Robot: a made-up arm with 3 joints. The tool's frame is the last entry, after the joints.
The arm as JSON. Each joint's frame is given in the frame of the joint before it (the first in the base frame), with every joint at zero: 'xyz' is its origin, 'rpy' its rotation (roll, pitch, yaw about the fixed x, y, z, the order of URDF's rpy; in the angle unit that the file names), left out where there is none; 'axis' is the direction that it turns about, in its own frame. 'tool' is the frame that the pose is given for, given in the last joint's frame.
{
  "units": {
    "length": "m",
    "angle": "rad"
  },
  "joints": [
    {
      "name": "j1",
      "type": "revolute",
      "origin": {
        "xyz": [
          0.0,
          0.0,
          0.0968
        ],
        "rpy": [
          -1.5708,
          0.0,
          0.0
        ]
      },
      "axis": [
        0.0,
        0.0,
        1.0
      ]
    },
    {
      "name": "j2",
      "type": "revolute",
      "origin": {
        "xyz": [
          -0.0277,
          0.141,
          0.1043
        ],
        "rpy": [
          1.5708,
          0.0,
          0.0
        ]
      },
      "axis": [
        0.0,
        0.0,
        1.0
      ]
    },
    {
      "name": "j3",
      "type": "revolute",
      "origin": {
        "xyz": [
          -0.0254,
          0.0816,
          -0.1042
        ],
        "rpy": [
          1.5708,
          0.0,
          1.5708
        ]
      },
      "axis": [
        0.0,
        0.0,
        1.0
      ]
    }
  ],
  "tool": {
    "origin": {
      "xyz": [
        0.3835,
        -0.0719,
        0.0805
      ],
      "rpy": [
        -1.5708,
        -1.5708,
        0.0
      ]
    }
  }
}
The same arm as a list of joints. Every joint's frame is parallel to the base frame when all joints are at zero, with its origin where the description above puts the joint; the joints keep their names.
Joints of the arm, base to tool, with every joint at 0 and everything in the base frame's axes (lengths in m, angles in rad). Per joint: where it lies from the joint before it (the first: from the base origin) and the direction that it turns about. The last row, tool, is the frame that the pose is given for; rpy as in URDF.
j1: offset 0 0 0.0968 axis +y
j2: offset -0.0277 0.1043 -0.141 axis +z
j3: offset -0.0254 0.0816 -0.1042 axis +x
tool: offset 0.0805 0.3835 -0.0719 rpy 0 0 0

